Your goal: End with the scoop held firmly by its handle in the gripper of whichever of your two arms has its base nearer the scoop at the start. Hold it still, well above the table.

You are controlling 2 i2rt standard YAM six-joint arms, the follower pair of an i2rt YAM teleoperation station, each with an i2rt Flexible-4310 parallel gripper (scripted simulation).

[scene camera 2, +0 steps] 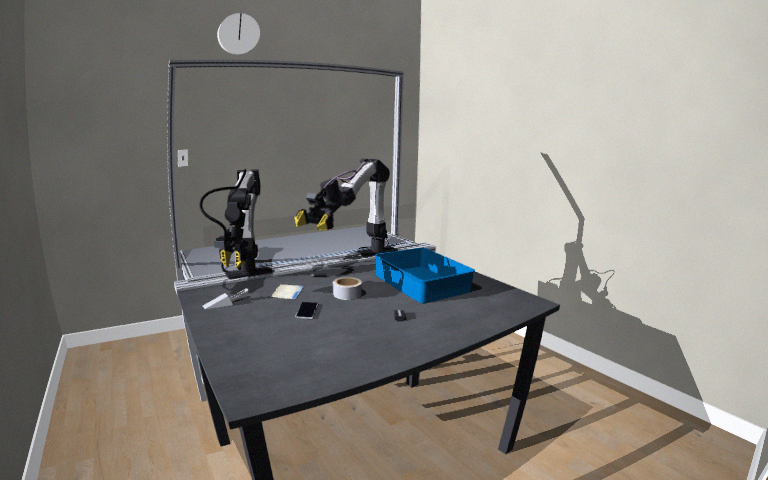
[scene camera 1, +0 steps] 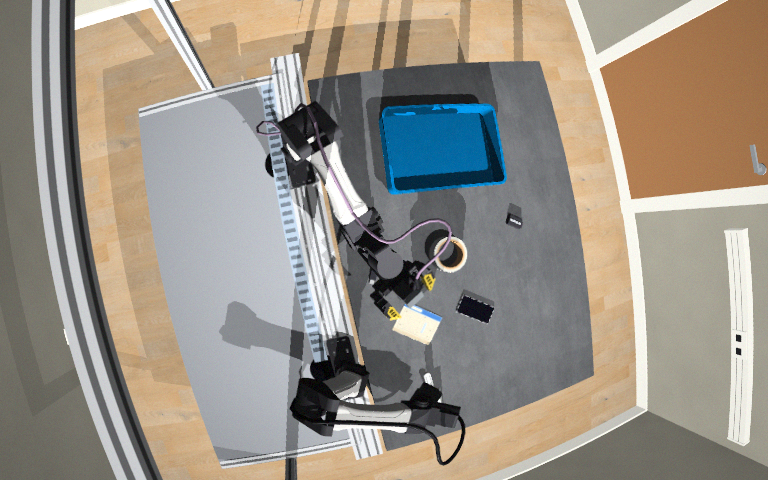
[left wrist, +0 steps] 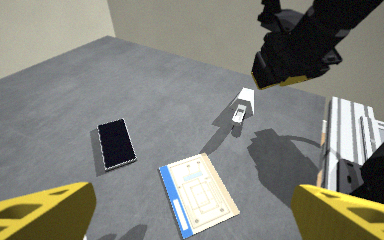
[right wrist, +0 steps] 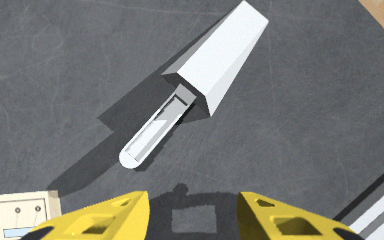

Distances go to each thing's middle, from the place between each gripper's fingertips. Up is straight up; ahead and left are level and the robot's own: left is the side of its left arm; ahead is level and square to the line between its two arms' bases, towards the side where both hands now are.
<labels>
Now: the white scoop (right wrist: 202, 75) 11 cm below my right hand, 5 cm to the right of it and 5 cm ahead of it. From my right hand the other things lie so: booklet (scene camera 1: 417, 323) (20 cm to the left, 12 cm below, 5 cm ahead); phone (left wrist: 117, 149) (26 cm ahead, 18 cm to the left, 12 cm below).
Now: left hand 230 mm above the booklet, 120 mm to the left of it and 50 mm short of it. Round my left hand: white scoop: 360 mm to the right, 210 mm below, 50 mm ahead; then phone: 260 mm ahead, 220 mm below, 140 mm to the right.
</labels>
